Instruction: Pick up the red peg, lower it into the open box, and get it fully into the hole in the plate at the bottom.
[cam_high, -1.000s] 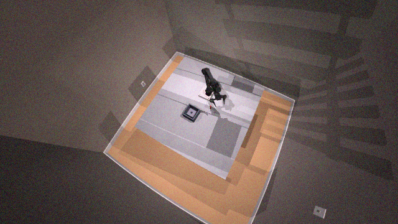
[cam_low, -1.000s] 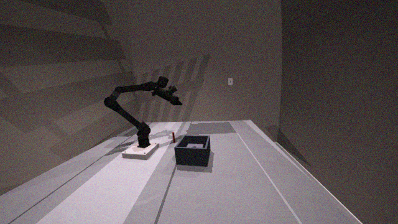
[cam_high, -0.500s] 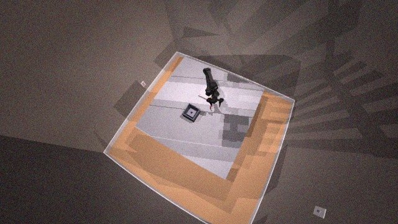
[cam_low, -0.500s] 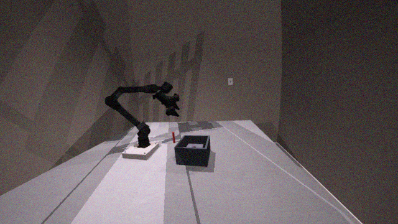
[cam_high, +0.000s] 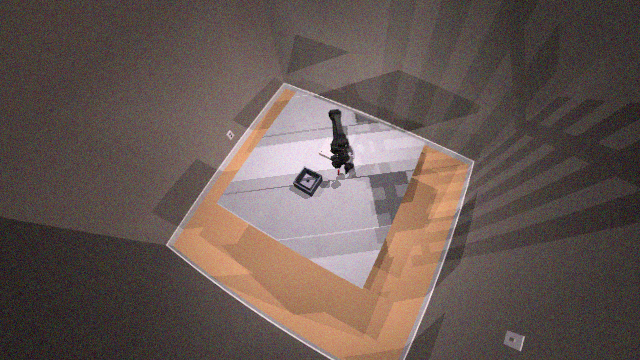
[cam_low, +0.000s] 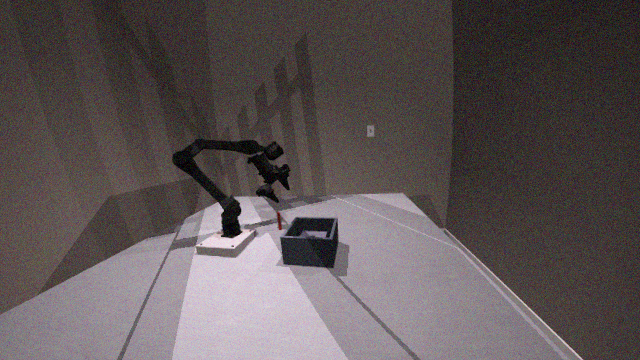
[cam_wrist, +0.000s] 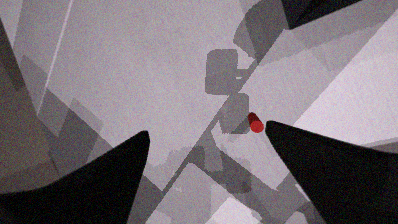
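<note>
Right now my gripper tip is 11 cm above the red peg, 4 cm to the left of it and 2 cm past it. Round my gripper tip: pale plate (19 cm ahead, 18 cm to the right, 10 cm below); then dark box (19 cm ahead, 18 cm to the right, 12 cm below).
</note>
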